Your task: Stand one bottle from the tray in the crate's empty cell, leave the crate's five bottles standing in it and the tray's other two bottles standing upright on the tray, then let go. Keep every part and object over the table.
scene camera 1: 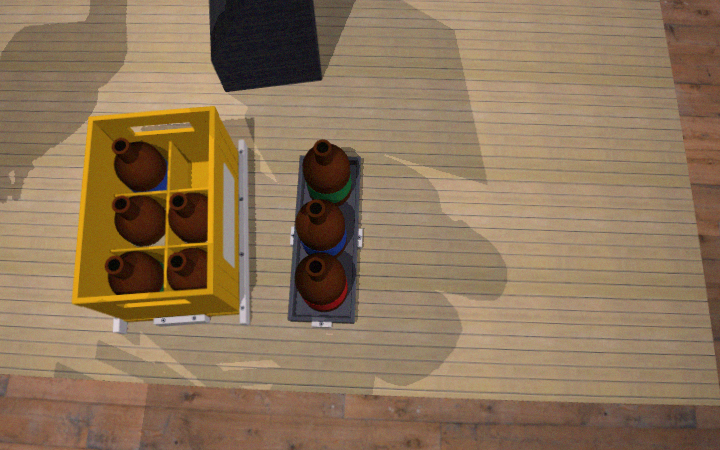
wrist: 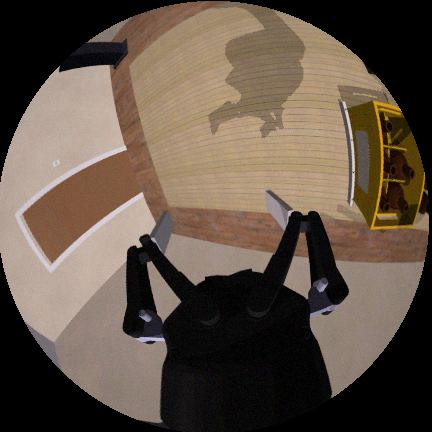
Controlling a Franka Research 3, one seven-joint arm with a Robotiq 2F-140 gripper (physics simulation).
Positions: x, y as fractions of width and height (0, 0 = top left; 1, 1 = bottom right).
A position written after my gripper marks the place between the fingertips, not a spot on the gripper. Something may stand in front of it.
Observation:
In view: my gripper (wrist: 0.50, 0.48), a red-banded bottle (scene camera 1: 0.45, 0.62) and a white rail (scene camera 1: 0.34, 0.70).

